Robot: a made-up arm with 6 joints. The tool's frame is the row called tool.
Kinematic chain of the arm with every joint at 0, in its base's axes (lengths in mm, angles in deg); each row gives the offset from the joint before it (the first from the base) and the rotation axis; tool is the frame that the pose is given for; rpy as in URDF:
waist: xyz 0 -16 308 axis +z
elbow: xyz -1 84 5 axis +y
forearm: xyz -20 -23 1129 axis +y
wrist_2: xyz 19 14 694 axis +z
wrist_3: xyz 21 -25 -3 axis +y
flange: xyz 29 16 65 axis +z
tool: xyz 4 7 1 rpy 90 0 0
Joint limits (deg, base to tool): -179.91..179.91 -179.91..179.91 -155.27..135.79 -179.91..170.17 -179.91..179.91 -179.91..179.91
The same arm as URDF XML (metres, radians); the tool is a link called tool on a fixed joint. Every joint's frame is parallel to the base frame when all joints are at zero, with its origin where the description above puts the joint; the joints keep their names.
<robot name="arm">
<joint name="tool_joint" type="fixed"><parent link="link6"/><child link="tool"/><origin xyz="0.004 0.007 0.001" rpy="1.5708 0 0"/></joint>
<joint name="flange" type="revolute"><parent link="link5"/><child link="link6"/><origin xyz="0.029 0.016 0.065" rpy="0 0 0"/><axis xyz="0 0 1"/><limit lower="-3.14" upper="3.14"/></joint>
<joint name="wrist_3" type="revolute"><parent link="link4"/><child link="link5"/><origin xyz="0.021 -0.025 -0.003" rpy="0 0 0"/><axis xyz="0 1 0"/><limit lower="-3.14" upper="3.14"/></joint>
<joint name="wrist_2" type="revolute"><parent link="link3"/><child link="link4"/><origin xyz="0.019 0.014 0.694" rpy="0 0 0"/><axis xyz="0 0 1"/><limit lower="-3.14" upper="2.97"/></joint>
<joint name="forearm" type="revolute"><parent link="link2"/><child link="link3"/><origin xyz="-0.02 -0.023 1.129" rpy="0 0 0"/><axis xyz="0 1 0"/><limit lower="-2.71" upper="2.37"/></joint>
<joint name="elbow" type="revolute"><parent link="link1"/><child link="link2"/><origin xyz="-0.001 0.084 0.005" rpy="0 0 0"/><axis xyz="0 1 0"/><limit lower="-3.14" upper="3.14"/></joint>
<joint name="waist" type="revolute"><parent link="base"/><child link="link1"/><origin xyz="0 -0.016 0.308" rpy="0 0 0"/><axis xyz="0 0 1"/><limit lower="-3.14" upper="3.14"/></joint>
<link name="base"/>
<link name="link1"/>
<link name="link2"/>
<link name="link3"/>
<link name="link4"/>
<link name="link5"/>
<link name="link6"/>
<link name="tool"/>
</robot>

